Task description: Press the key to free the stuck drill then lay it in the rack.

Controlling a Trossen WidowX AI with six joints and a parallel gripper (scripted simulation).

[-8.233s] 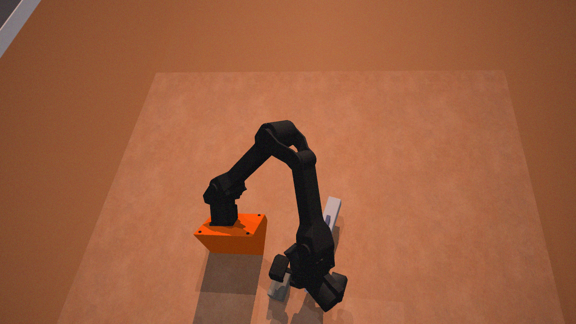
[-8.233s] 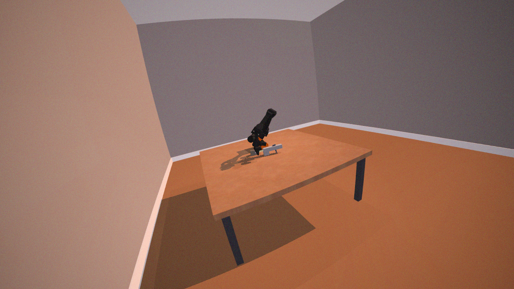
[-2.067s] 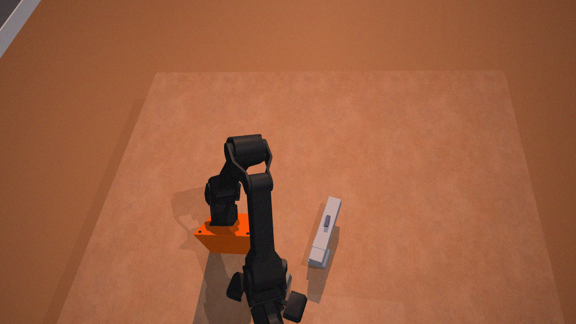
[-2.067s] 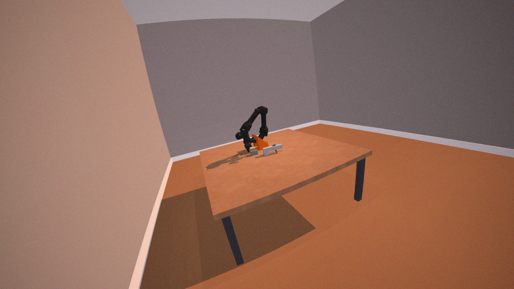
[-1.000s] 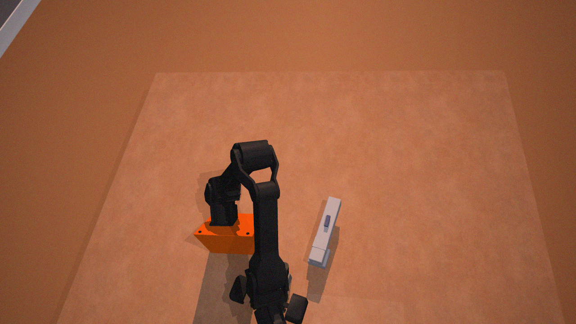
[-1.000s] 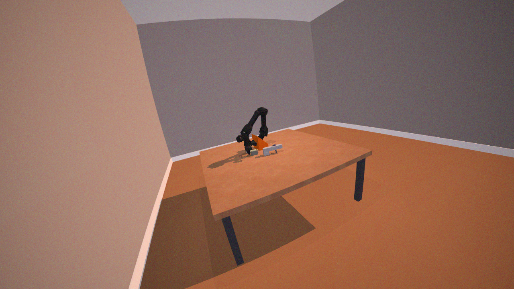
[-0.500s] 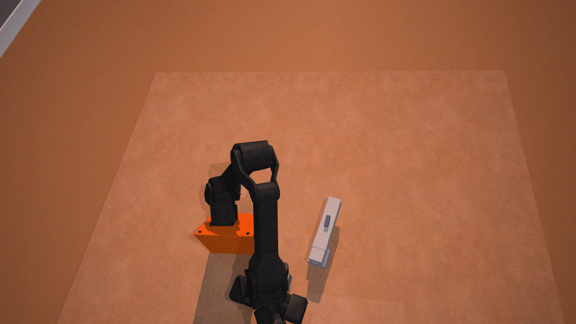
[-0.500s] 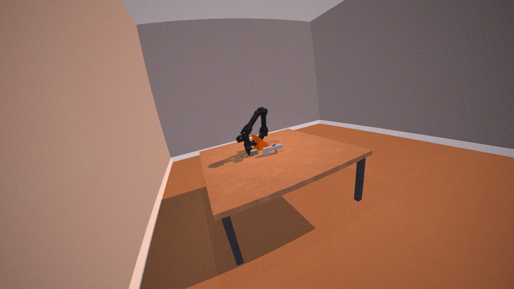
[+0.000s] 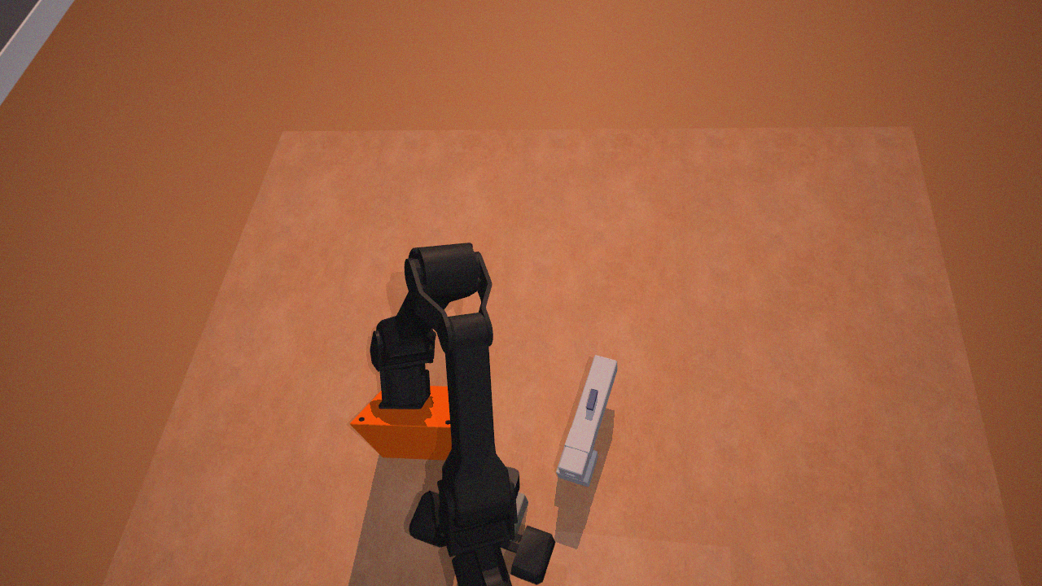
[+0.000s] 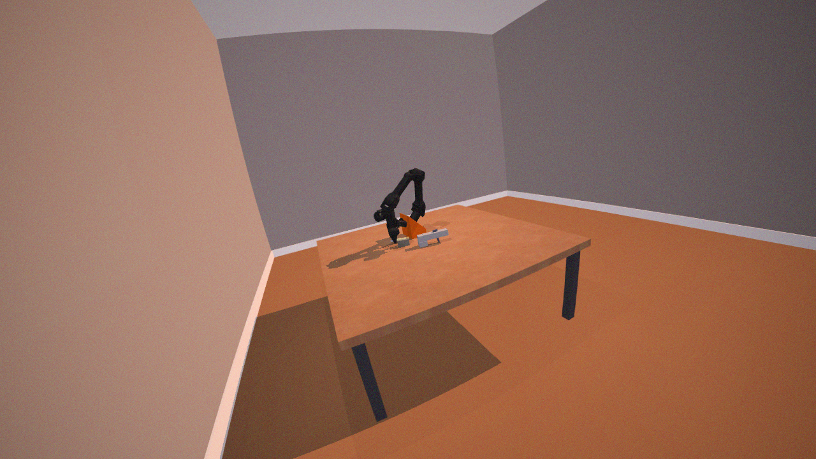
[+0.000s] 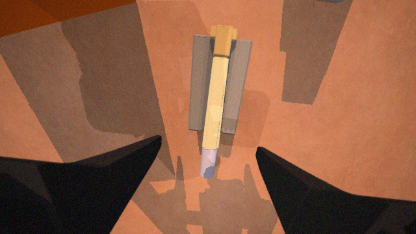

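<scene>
Now: the grooved block 50 mm to the left of my gripper tip, 20 mm below it and 20 mm ahead of it. Round my gripper tip: blue-grey key 210 mm to the left, 150 mm ahead, 20 mm above; pale grey fixture 180 mm to the left, 140 mm ahead, 10 mm above.
</scene>
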